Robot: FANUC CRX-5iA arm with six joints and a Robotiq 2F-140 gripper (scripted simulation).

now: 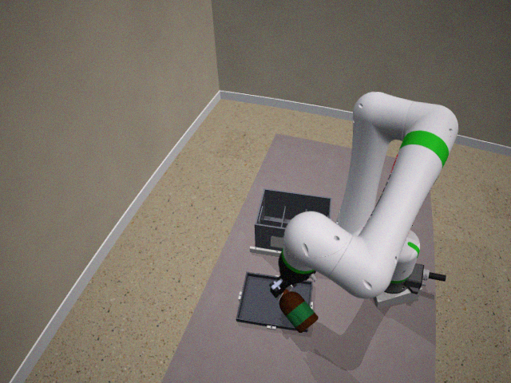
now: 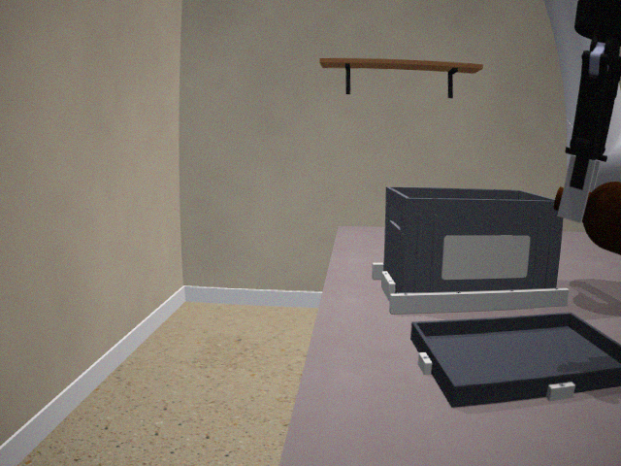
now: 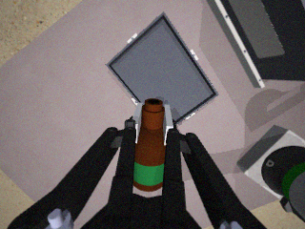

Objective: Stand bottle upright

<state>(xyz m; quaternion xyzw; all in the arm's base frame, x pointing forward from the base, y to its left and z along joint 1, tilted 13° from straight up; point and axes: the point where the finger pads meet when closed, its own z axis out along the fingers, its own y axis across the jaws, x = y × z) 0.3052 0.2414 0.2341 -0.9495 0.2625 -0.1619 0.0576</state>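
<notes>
My gripper is now 40 mm past the bottle, 30 mm above it and 20 mm to the right of it. Round my hand: tray 210 mm below, 40 mm to the right, 30 mm ahead; then crate 340 mm to the right, 140 mm below, 80 mm ahead.
</notes>
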